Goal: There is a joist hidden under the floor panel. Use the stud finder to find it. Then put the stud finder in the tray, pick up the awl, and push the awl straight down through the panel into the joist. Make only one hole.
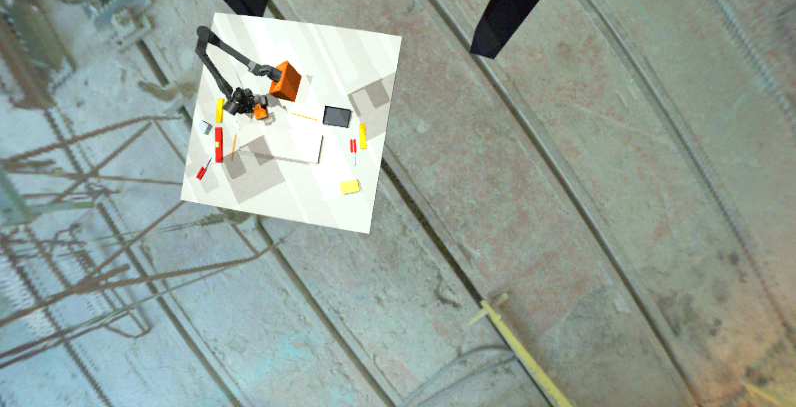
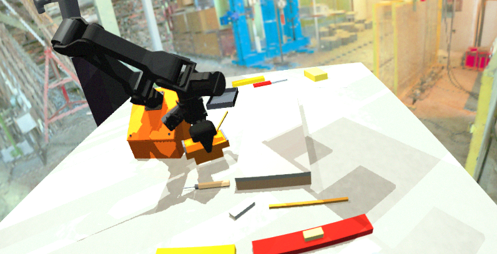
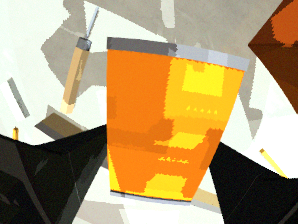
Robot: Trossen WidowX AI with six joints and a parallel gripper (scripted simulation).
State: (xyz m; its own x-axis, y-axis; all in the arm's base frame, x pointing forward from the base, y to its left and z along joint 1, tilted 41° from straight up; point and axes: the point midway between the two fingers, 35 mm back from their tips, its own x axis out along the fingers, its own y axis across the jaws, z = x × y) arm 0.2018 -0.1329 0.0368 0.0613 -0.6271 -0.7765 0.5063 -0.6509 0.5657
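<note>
Now: gripper tip 10 cm to the left of the awl and 6 cm above it. Round my gripper tip: white block (17 cm to the right, 13 cm ahead, 6 cm below); red level (28 cm ahead, 26 cm to the right, 5 cm below); stud finder (2 cm below, 1 cm to the left, 1 cm ahead).
</note>
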